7 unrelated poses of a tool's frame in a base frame.
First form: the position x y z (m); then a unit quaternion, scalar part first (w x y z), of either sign.
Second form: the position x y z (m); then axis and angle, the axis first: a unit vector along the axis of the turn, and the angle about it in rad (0 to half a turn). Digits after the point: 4 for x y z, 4 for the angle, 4 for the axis.
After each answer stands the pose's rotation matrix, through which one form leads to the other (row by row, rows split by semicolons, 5 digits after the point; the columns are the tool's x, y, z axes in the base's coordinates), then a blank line. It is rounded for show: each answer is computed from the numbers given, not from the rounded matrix.
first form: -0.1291, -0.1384, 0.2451, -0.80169, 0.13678, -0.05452, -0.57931
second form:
-0.1291, -0.1384, 0.2451, -0.2288, 0.0912, 0.9692, 1.2813
0.32285 -0.94378 -0.07106; 0.91395 0.29137 0.28248; -0.24590 -0.15614 0.95664

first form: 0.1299, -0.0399, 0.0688, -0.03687, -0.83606, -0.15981, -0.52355
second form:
0.1299, -0.0399, 0.0688, 0.8366, 0.1599, 0.5239, 3.0678
0.40071 0.22862 0.88722; 0.30583 -0.94620 0.10569; 0.86365 0.22899 -0.44907

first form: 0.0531, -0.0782, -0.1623, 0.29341, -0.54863, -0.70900, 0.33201
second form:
0.0531, -0.0782, -0.1623, -0.5739, -0.7416, 0.3473, 2.5460
-0.22583 0.58313 -0.78036; 0.97279 0.17755 -0.14884; 0.05175 -0.79274 -0.60736

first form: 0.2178, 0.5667, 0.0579, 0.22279, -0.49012, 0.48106, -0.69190
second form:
0.2178, 0.5667, 0.0579, -0.5028, 0.4935, -0.7097, 2.6922
-0.42029 -0.16326 0.89258; -0.77985 -0.43789 -0.44730; 0.46388 -0.88408 0.05672

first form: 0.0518, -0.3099, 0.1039, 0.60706, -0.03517, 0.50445, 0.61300
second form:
0.0518, -0.3099, 0.1039, -0.0443, 0.6348, 0.7714, 1.8369
-0.26048 -0.77974 0.56935; 0.70877 0.24599 0.66116; -0.65558 0.57576 0.48859

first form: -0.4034, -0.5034, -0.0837, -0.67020, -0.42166, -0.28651, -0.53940
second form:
-0.4034, -0.5034, -0.0837, 0.5681, 0.3860, 0.7268, 1.6726
0.25392 -0.48139 0.83892; 0.96463 0.06251 -0.25610; 0.07085 0.87428 0.48023

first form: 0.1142, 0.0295, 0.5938, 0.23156, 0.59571, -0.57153, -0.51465
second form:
0.1142, 0.0295, 0.5938, 0.6124, -0.5875, -0.5290, 2.6742
-0.18302 -0.44259 -0.87785; -0.91928 -0.23947 0.31239; -0.34848 0.86416 -0.36303

